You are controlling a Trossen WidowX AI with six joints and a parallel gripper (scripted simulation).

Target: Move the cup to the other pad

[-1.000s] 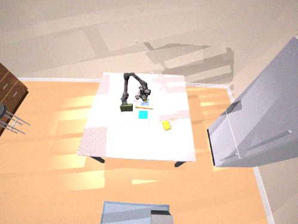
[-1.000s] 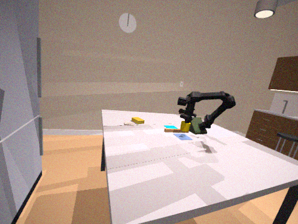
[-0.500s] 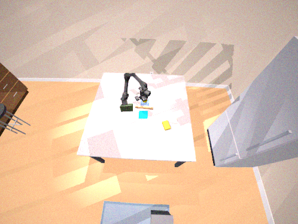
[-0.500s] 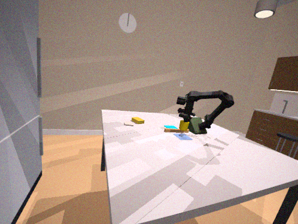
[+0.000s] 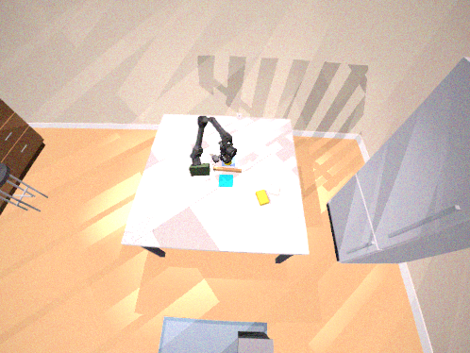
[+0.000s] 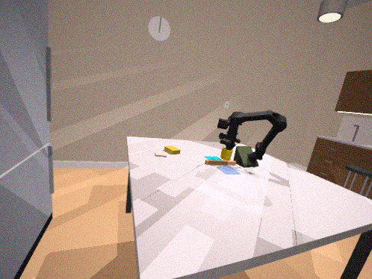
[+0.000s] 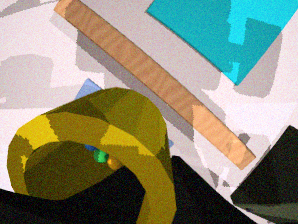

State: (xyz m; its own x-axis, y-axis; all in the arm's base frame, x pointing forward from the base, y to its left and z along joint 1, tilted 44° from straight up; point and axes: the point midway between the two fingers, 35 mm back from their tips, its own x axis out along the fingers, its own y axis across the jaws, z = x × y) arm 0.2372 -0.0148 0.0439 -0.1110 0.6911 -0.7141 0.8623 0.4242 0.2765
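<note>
The cyan pad is 2 cm ahead of my gripper tip, 12 cm to the right of it and 10 cm below it. Also, from my gripper tip: green marble (3 cm ahead, 3 cm to the left, 2 cm below); then wooden stick (2 cm ahead, 3 cm to the right, 8 cm below); then yellow cup (2 cm ahead, 2 cm to the left).
</note>
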